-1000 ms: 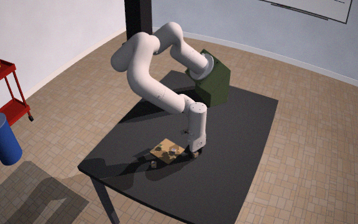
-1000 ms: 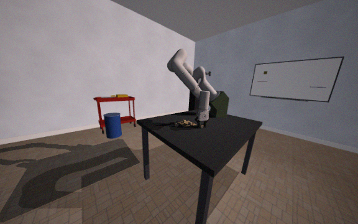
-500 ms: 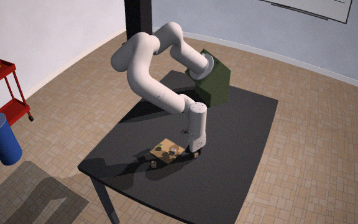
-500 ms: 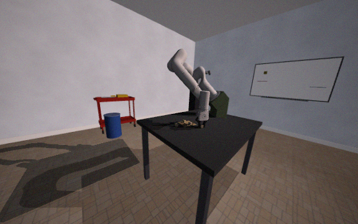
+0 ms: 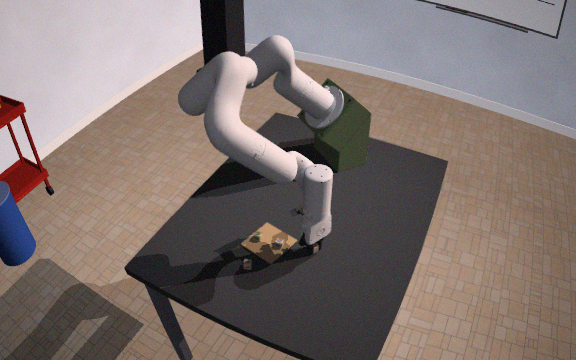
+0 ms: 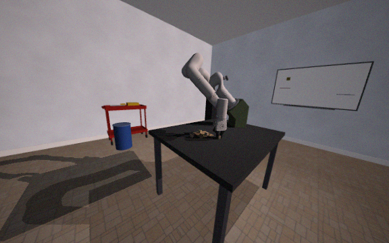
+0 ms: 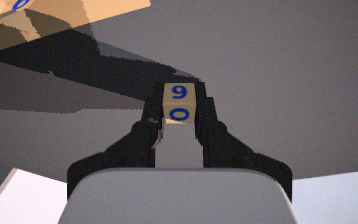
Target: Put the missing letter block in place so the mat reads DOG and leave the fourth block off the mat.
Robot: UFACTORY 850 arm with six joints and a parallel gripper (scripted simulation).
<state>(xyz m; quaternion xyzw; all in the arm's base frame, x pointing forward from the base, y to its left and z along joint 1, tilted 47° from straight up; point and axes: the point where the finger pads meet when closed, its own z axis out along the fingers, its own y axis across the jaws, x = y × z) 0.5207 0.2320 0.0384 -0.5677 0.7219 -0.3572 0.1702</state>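
The wooden block lies 1 cm below my hand. The rest, counted from my hand: tan mat 15 cm to the right, 4 cm ahead, 2 cm below.
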